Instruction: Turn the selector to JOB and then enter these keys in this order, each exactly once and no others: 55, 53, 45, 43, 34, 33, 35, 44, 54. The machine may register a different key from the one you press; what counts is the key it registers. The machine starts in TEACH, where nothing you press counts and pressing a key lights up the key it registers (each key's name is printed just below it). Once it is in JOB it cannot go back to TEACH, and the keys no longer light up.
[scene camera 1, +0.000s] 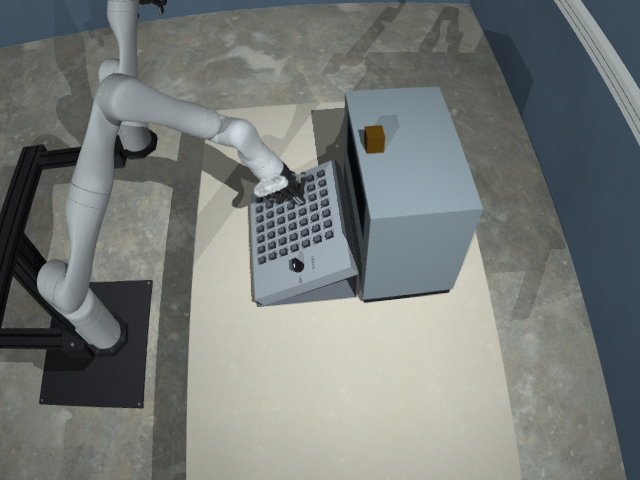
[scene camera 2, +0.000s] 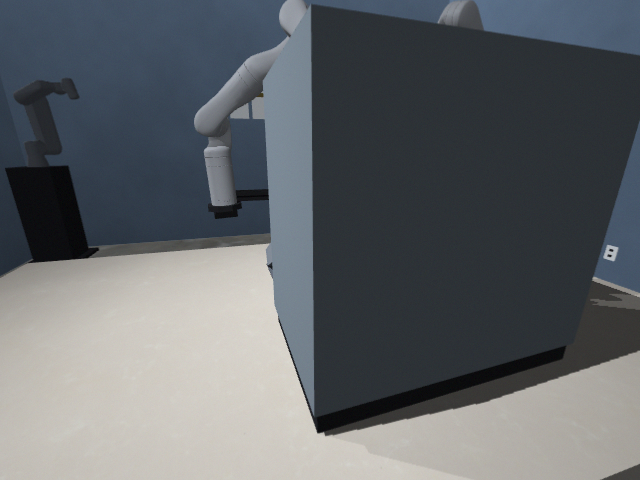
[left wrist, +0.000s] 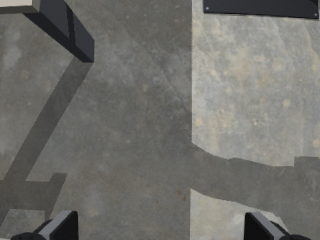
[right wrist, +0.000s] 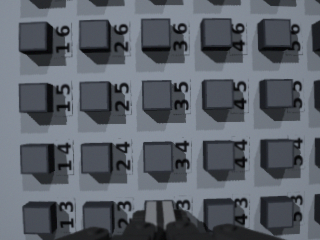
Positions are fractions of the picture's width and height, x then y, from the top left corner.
Labels:
my right gripper: scene camera 1 0.47, 0.42; right wrist 0.50, 0.91; not seen in scene camera 2 (hidden by a large grey cabinet); not seen in the left wrist view (out of frame)

